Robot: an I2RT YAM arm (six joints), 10 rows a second.
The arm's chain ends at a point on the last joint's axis. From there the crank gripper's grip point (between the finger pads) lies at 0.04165 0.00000 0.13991 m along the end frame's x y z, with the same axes.
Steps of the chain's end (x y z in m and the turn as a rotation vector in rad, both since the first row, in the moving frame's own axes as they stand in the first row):
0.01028 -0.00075 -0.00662 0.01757 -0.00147 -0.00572
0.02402 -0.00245 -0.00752 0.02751 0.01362 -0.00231
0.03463 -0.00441 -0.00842 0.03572 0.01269 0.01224
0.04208 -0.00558 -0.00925 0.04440 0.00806 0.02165
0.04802 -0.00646 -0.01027 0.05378 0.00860 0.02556
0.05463 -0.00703 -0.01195 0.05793 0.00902 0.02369
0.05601 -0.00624 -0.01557 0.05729 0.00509 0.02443
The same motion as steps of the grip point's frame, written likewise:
0.01007 -0.00345 -0.00658 0.01757 -0.00147 -0.00572
0.02592 -0.00639 -0.00815 0.02751 0.01362 -0.00231
0.03643 -0.00888 -0.00904 0.03572 0.01269 0.01224
0.04326 -0.01087 -0.00971 0.04440 0.00806 0.02165
0.04930 -0.01289 -0.01081 0.05378 0.00860 0.02556
0.05597 -0.01412 -0.01254 0.05793 0.00902 0.02369
0.05681 -0.01322 -0.01598 0.05729 0.00509 0.02443

